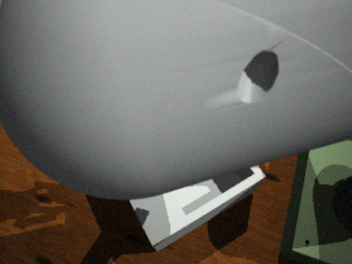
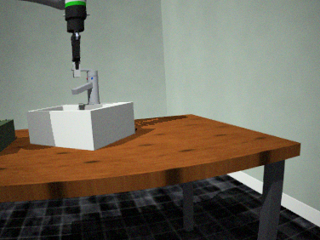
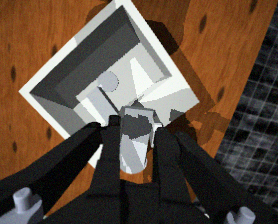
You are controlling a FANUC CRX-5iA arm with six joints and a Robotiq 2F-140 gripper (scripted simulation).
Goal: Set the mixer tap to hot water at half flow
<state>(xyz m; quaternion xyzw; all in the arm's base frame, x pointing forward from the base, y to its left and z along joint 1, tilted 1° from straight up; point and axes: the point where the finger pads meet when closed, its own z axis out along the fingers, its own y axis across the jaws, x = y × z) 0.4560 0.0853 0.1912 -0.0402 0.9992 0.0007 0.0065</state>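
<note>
Now: the grey lever 20 mm ahead of my hand. From my hand the other things lie so: mixer tap (40 mm ahead, 10 mm to the right, 50 mm below); white basin (10 mm behind, 80 mm to the right, 240 mm below).
</note>
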